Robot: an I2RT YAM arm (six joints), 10 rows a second.
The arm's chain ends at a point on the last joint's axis. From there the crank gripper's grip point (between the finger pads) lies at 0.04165 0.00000 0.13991 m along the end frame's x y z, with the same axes.
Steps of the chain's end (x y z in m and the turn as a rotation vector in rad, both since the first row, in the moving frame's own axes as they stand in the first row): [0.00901 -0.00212 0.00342 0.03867 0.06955 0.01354]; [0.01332 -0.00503 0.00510 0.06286 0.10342 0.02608]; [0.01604 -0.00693 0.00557 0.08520 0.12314 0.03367]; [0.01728 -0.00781 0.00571 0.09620 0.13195 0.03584]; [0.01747 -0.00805 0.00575 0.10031 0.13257 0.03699]
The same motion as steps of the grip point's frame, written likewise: [0.01866 -0.00684 0.00009 0.03867 0.06955 0.01354]; [0.02763 -0.01240 -0.00019 0.06286 0.10342 0.02608]; [0.03306 -0.01690 -0.00104 0.08520 0.12314 0.03367]; [0.03551 -0.01913 -0.00155 0.09620 0.13195 0.03584]; [0.03579 -0.01986 -0.00160 0.10031 0.13257 0.03699]
